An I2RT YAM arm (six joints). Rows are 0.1 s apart.
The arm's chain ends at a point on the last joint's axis. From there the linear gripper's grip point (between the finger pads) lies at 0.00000 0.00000 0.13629 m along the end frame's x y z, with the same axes.
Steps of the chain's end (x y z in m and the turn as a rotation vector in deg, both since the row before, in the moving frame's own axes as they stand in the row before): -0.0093, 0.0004, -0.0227, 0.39, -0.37, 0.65; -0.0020, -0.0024, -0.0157, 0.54, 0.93, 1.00; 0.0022, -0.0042, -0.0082, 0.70, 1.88, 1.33; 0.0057, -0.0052, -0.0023, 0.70, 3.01, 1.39; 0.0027, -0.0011, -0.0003, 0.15, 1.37, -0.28
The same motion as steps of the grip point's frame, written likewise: -0.0102, -0.0005, -0.0227, 0.39, -0.37, 0.65; 0.0002, -0.0037, -0.0157, 0.54, 0.93, 1.00; 0.0067, -0.0058, -0.0083, 0.70, 1.88, 1.33; 0.0129, -0.0068, -0.0025, 0.70, 3.01, 1.39; 0.0060, -0.0015, -0.0003, 0.15, 1.37, -0.28
